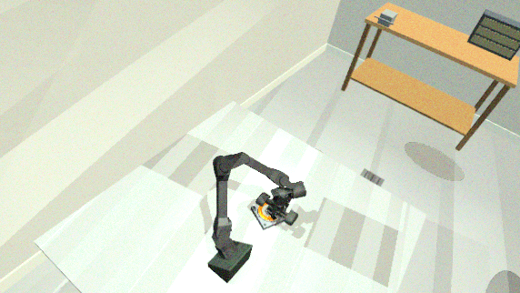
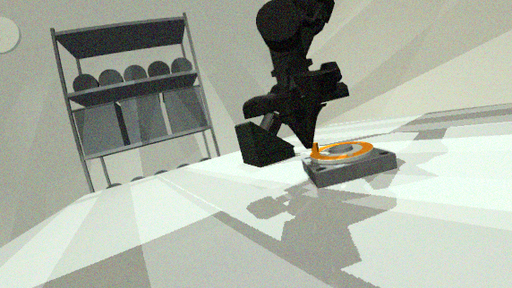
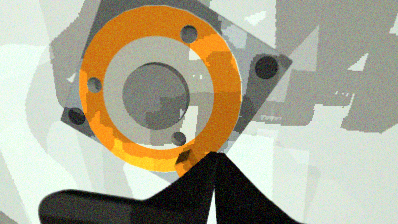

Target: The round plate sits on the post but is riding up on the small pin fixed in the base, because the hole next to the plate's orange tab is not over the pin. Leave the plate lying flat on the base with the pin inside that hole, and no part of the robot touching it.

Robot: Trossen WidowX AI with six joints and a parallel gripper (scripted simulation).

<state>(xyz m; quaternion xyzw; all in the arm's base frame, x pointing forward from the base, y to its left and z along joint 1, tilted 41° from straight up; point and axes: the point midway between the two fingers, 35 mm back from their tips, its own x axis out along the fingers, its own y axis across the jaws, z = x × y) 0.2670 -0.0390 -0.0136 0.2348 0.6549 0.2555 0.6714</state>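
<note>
My gripper tip is now 30 mm short of the square grey base, 40 mm to the right of it and 20 mm above it.
</note>
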